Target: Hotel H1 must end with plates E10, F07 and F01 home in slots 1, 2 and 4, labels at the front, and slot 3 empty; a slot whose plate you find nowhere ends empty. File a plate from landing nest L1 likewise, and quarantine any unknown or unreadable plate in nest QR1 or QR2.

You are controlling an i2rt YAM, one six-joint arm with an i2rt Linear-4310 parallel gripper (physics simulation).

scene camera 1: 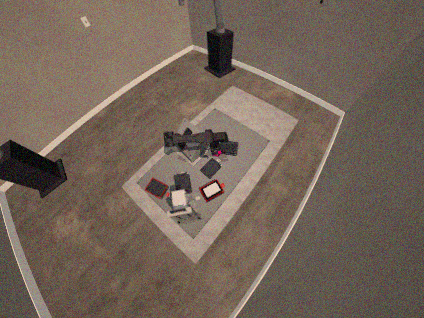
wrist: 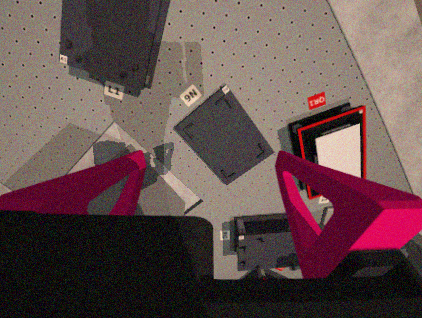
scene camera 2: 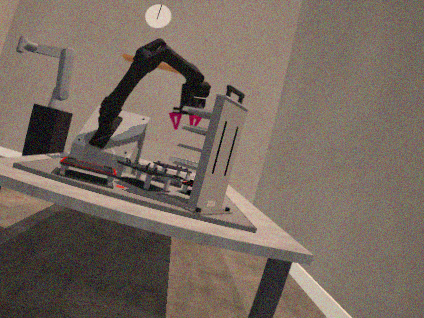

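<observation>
Looking through the wrist view, I see a dark nest (wrist: pixel 221 132), and with it my gripper (wrist: pixel 210 158). The gripper is open and holds nothing.
</observation>
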